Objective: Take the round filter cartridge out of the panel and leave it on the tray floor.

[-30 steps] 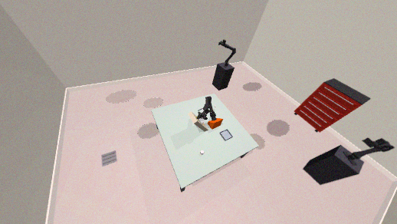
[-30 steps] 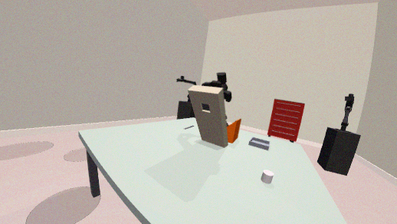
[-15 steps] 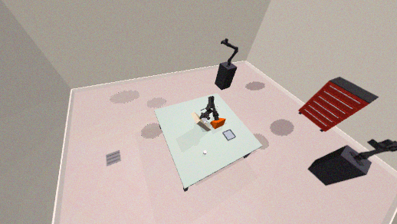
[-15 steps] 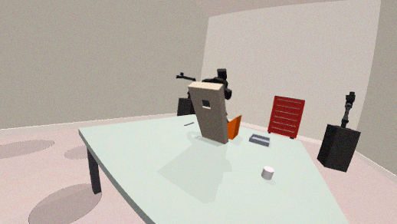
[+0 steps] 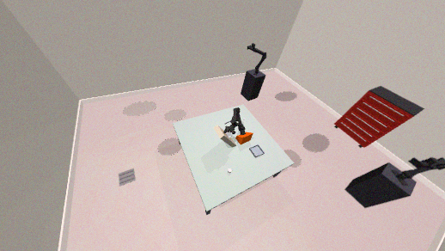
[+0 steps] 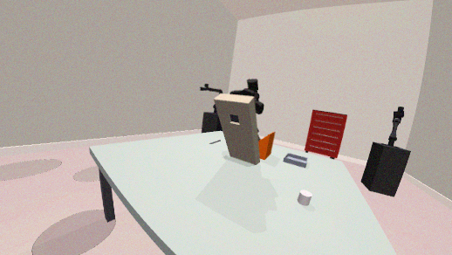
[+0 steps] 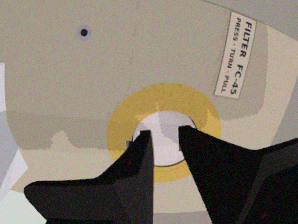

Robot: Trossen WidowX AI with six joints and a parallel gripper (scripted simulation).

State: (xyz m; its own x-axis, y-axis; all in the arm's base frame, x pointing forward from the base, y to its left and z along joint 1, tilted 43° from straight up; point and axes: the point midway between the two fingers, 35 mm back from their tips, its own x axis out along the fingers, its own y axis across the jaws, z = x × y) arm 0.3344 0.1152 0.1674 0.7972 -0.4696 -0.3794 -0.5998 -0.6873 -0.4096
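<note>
My gripper tip is now 1 cm short of the white cylindrical tool and 1 cm above it. Also, from my gripper tip: grey tray: 39 cm behind, 32 cm to the left, 27 cm below.
</note>
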